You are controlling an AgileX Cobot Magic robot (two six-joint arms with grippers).
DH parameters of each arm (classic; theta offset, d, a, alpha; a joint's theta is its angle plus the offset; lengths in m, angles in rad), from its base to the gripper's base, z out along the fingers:
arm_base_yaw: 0 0.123 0 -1.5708
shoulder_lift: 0.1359 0 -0.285 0
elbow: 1.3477 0 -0.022 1.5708
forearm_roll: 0 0.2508 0 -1.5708
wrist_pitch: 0 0 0.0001 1.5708
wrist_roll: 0 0.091 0 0
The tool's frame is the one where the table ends.
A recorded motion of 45 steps. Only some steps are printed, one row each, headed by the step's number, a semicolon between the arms.
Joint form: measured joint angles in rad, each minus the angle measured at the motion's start. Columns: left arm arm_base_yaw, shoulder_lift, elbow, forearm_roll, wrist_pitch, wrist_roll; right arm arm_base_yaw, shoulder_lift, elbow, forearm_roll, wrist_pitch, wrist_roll.
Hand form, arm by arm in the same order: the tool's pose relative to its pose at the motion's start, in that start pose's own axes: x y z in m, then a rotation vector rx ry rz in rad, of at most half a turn. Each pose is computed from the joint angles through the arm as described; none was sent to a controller.
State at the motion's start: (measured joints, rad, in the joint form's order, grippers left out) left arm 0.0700 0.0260 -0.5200 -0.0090 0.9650 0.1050; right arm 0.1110 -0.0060 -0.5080 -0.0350 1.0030 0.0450
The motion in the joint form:
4: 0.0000 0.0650 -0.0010 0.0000 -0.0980 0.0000; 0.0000 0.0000 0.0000 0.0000 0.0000 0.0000
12: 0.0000 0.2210 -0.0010 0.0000 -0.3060 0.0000; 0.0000 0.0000 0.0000 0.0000 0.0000 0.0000
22: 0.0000 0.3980 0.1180 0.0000 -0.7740 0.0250; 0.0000 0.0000 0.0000 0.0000 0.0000 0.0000
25: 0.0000 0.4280 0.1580 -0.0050 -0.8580 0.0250; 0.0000 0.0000 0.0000 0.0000 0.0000 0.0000
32: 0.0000 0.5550 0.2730 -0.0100 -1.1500 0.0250; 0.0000 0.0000 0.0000 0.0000 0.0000 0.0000
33: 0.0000 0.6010 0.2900 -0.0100 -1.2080 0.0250; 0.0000 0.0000 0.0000 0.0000 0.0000 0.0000
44: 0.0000 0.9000 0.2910 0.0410 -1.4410 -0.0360; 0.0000 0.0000 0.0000 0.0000 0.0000 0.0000
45: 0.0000 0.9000 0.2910 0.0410 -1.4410 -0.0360; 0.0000 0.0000 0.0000 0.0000 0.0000 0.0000
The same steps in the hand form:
4: -0.0128 0.0014 0.0102 -0.0039 -0.0338 -0.0005; 0.0000 0.0000 0.0000 0.0000 0.0000 0.0000
12: -0.0376 0.0042 0.0374 -0.0104 -0.0854 -0.0014; 0.0000 0.0000 0.0000 0.0000 0.0000 0.0000
22: -0.0455 0.0057 0.0861 -0.0341 -0.2558 0.0223; 0.0000 0.0000 0.0000 0.0000 0.0000 0.0000
25: -0.0397 0.0052 0.0959 -0.0351 -0.2698 0.0173; 0.0000 0.0000 0.0000 0.0000 0.0000 0.0000
32: -0.0218 0.0041 0.1247 -0.0447 -0.3190 0.0120; 0.0000 0.0000 0.0000 0.0000 0.0000 0.0000
33: -0.0180 0.0039 0.1325 -0.0452 -0.3139 0.0120; 0.0000 0.0000 0.0000 0.0000 0.0000 0.0000
44: -0.0104 0.0017 0.1779 -0.0174 -0.2493 0.0003; 0.0000 0.0000 0.0000 0.0000 0.0000 0.0000
45: -0.0104 0.0017 0.1779 -0.0174 -0.2493 0.0003; 0.0000 0.0000 0.0000 0.0000 0.0000 0.0000

